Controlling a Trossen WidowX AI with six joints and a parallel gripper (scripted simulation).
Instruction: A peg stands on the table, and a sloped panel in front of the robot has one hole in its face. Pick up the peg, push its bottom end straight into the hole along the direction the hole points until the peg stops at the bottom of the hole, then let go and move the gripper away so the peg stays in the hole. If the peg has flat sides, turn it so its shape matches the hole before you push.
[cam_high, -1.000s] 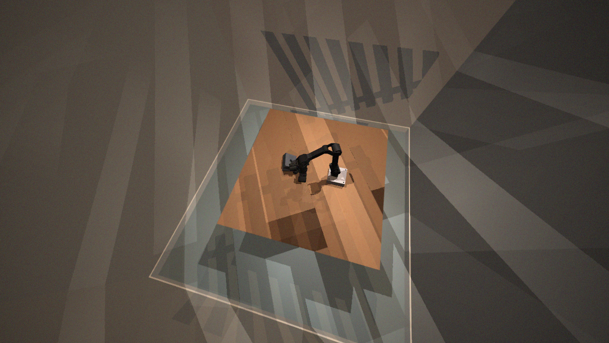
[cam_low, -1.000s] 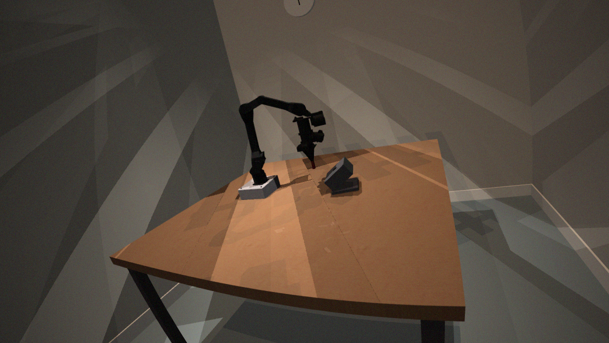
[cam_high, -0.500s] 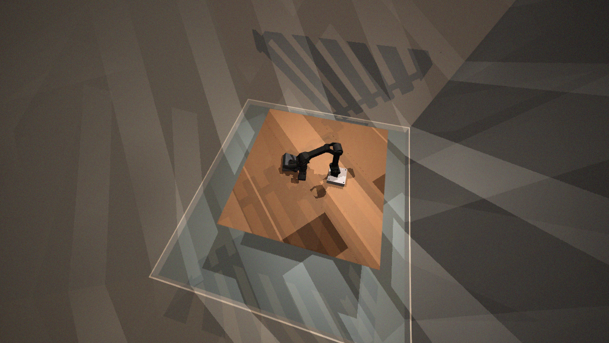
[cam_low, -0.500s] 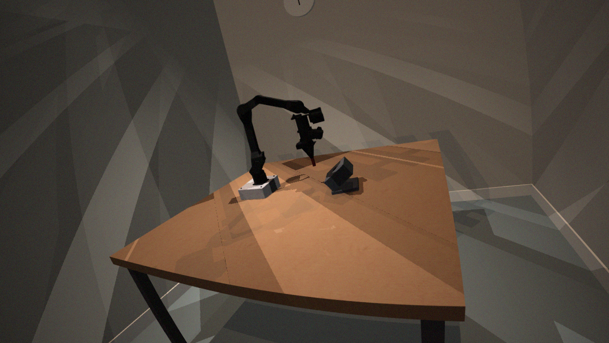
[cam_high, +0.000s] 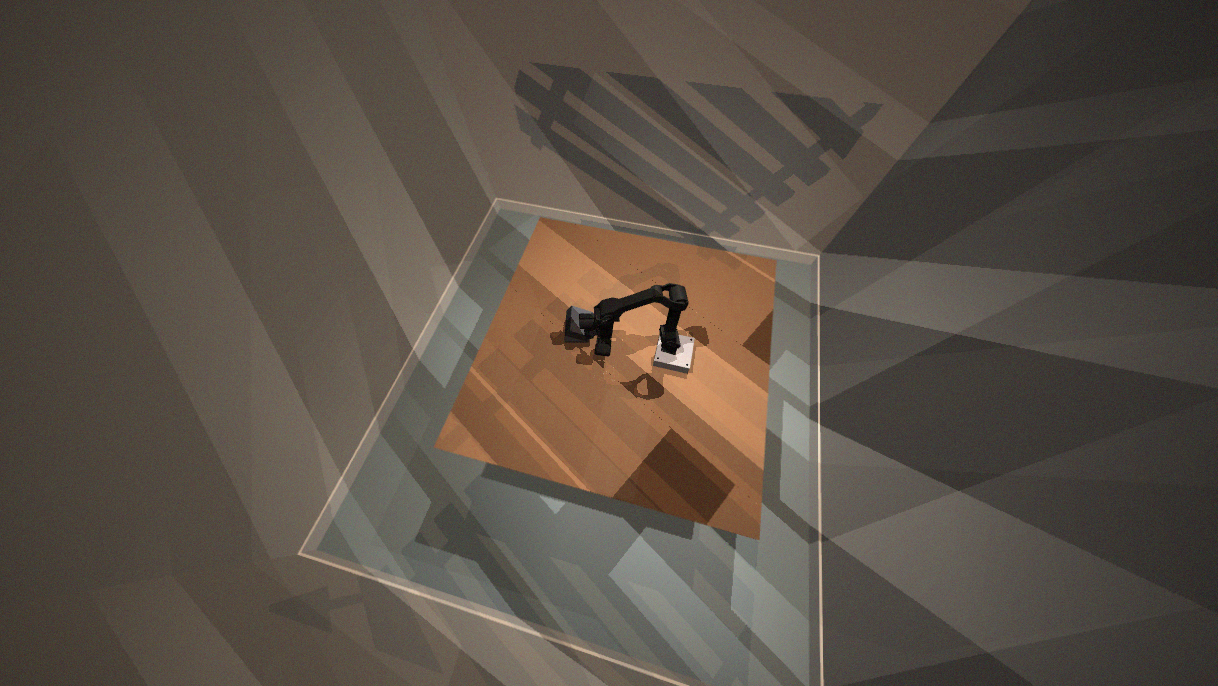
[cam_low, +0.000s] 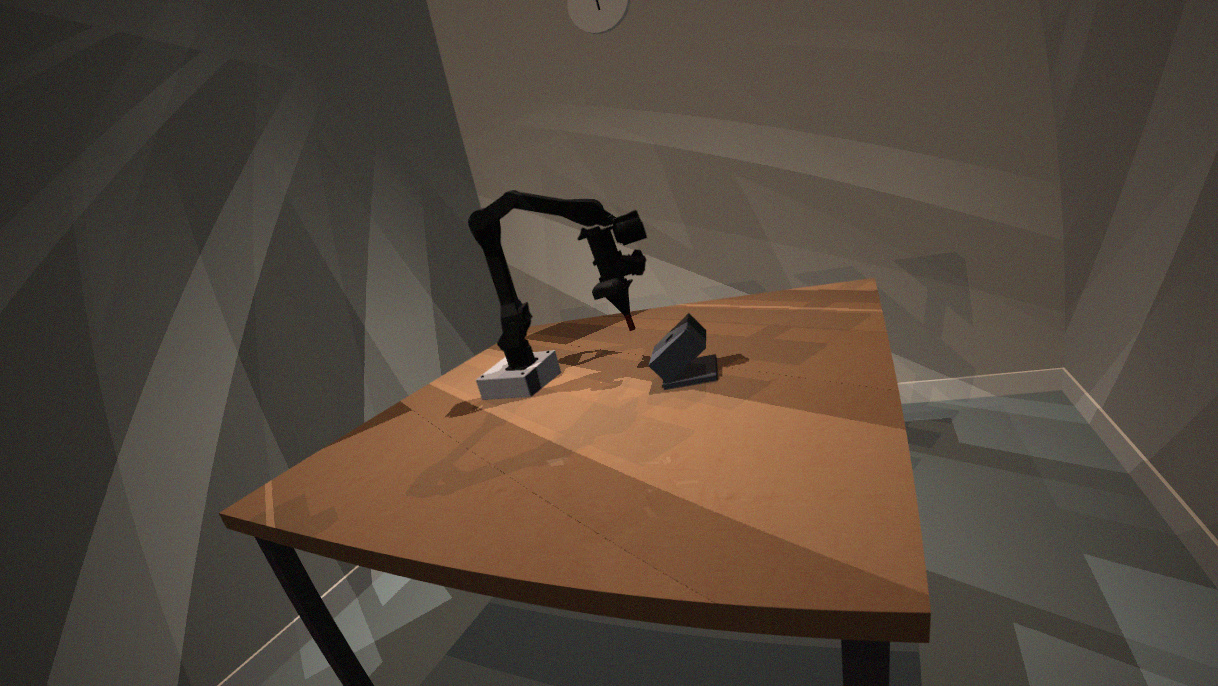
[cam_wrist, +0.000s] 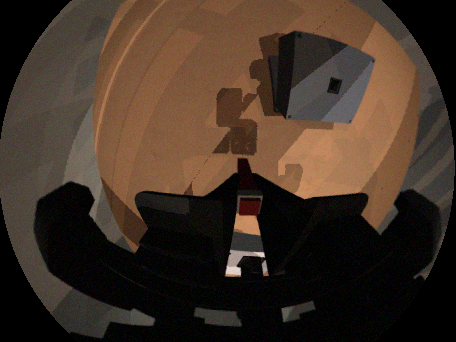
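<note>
The dark grey sloped panel lies 15 cm ahead of my gripper tip, 9 cm to the right of it and 6 cm below it. Also, from my gripper tip: red peg: 2 cm above.
</note>
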